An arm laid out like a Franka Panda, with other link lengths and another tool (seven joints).
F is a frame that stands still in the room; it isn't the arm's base.
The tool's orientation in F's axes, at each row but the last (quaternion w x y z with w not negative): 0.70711, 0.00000, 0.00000, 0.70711; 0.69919, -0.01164, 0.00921, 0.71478; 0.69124, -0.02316, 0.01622, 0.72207; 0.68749, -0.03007, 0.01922, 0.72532; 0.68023, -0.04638, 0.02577, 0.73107; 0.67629, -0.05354, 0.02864, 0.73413
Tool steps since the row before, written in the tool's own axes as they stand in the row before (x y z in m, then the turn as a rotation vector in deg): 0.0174, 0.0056, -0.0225, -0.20, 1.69, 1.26; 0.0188, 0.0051, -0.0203, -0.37, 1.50, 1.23; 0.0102, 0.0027, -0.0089, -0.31, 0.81, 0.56; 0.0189, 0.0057, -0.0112, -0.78, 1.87, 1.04; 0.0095, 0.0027, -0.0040, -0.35, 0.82, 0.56; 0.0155, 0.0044, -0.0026, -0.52, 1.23, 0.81
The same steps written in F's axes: -0.0056, 0.0174, -0.0225, -1.69, -0.20, 1.26; -0.0054, 0.0181, -0.0209, -1.50, -0.37, 1.24; -0.0030, 0.0096, -0.0095, -0.80, -0.31, 0.57; -0.0065, 0.0177, -0.0126, -1.84, -0.81, 1.07; -0.0032, 0.0088, -0.0050, -0.81, -0.35, 0.57; -0.0055, 0.0147, -0.0045, -1.22, -0.52, 0.83
